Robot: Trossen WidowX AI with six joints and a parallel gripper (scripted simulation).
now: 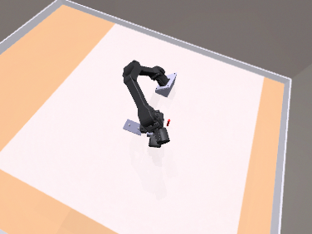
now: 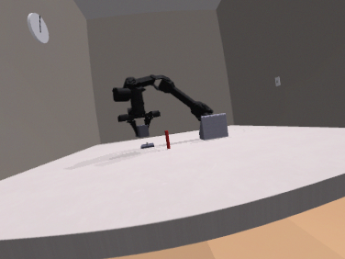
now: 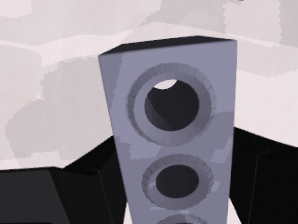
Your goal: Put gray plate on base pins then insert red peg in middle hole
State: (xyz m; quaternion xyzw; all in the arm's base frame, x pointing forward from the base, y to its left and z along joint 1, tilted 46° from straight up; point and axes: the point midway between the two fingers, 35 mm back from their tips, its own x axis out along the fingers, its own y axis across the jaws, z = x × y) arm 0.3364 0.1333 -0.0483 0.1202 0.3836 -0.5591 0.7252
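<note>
My gripper tip is now 1 cm short of the gray base, 15 cm to the left of it and 7 cm above it. Also, from my gripper tip: gray plate: 3 cm above; red peg: 11 cm behind, 3 cm to the left, 3 cm below.
</note>
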